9 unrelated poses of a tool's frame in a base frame.
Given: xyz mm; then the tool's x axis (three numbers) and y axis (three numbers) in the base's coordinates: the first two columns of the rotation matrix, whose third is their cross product.
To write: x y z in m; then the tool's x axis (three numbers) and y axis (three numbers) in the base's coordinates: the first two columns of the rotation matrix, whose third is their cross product. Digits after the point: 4 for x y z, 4 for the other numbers.
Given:
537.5 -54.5 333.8 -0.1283 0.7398 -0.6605 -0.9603 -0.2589 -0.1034
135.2 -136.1 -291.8 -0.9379 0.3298 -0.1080 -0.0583 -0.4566 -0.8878
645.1 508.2 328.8 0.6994 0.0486 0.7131 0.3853 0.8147 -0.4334
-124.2 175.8 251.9 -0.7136 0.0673 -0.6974 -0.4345 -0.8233 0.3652
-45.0 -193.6 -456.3 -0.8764 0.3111 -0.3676 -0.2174 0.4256 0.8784
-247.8 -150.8 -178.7 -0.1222 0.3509 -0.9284 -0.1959 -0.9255 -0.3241
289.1 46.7 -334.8 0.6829 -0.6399 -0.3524 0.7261 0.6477 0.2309
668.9 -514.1 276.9 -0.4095 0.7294 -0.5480 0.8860 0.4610 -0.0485
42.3 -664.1 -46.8 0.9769 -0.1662 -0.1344 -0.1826 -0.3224 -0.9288
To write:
0.5375 -0.0545 0.3338 -0.1283 0.7398 -0.6605 -0.9603 -0.2589 -0.1034
0.1352 -0.1361 -0.2918 -0.9379 0.3298 -0.1080 -0.0583 -0.4566 -0.8878
0.6451 0.5082 0.3288 0.6994 0.0486 0.7131 0.3853 0.8147 -0.4334
-0.1242 0.1758 0.2519 -0.7136 0.0673 -0.6974 -0.4345 -0.8233 0.3652
-0.0450 -0.1936 -0.4563 -0.8764 0.3111 -0.3676 -0.2174 0.4256 0.8784
-0.2478 -0.1508 -0.1787 -0.1222 0.3509 -0.9284 -0.1959 -0.9255 -0.3241
0.2891 0.0467 -0.3348 0.6829 -0.6399 -0.3524 0.7261 0.6477 0.2309
0.6689 -0.5141 0.2769 -0.4095 0.7294 -0.5480 0.8860 0.4610 -0.0485
0.0423 -0.6641 -0.0468 0.9769 -0.1662 -0.1344 -0.1826 -0.3224 -0.9288

